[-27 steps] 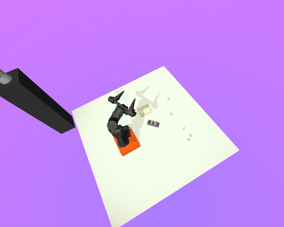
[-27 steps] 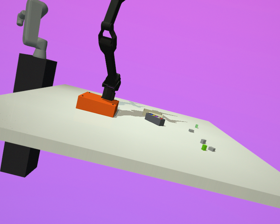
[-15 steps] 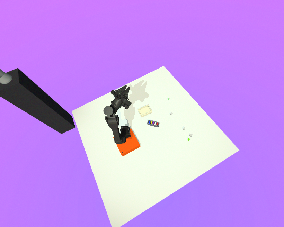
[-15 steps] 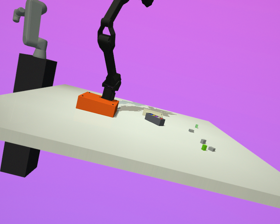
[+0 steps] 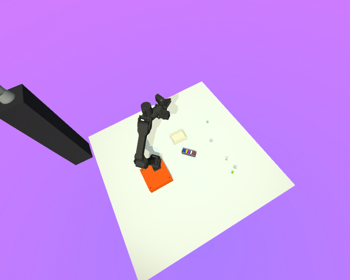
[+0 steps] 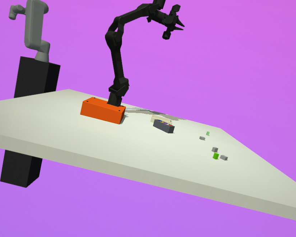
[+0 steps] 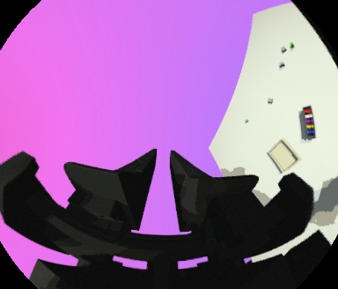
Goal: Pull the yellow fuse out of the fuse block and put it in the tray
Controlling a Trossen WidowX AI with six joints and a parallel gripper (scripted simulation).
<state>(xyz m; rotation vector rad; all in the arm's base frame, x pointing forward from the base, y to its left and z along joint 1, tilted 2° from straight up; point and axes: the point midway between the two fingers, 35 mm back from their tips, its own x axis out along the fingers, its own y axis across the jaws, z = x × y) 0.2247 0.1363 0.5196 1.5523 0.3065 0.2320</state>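
My gripper tip is now 550 mm above the yellow fuse, 130 mm to the left of it and 10 mm short of it. Round my gripper tip: beige tray 580 mm below, 40 mm to the left, 20 mm ahead.
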